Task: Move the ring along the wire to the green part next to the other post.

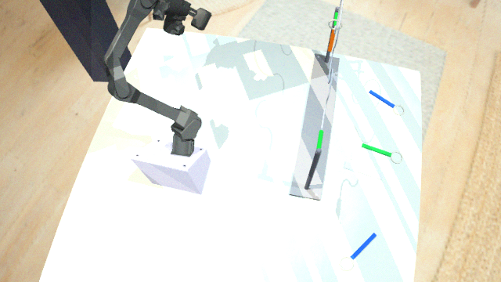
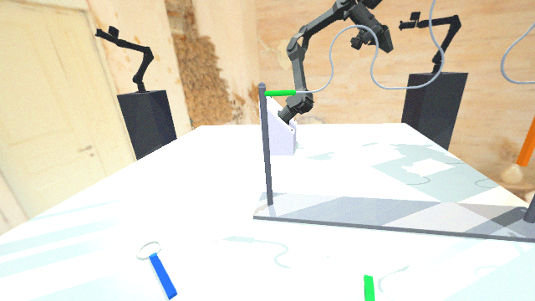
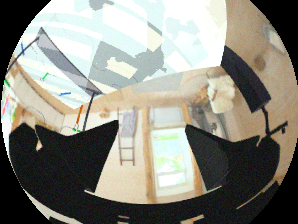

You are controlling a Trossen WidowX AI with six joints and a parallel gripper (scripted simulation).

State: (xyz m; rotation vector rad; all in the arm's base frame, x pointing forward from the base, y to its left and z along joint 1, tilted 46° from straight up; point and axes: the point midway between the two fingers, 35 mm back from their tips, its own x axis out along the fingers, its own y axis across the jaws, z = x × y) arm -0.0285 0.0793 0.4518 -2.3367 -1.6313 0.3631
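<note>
My gripper tip is now 47 cm short of the orange-handled ring, 8 cm to the right of it and 14 cm above it.
</note>
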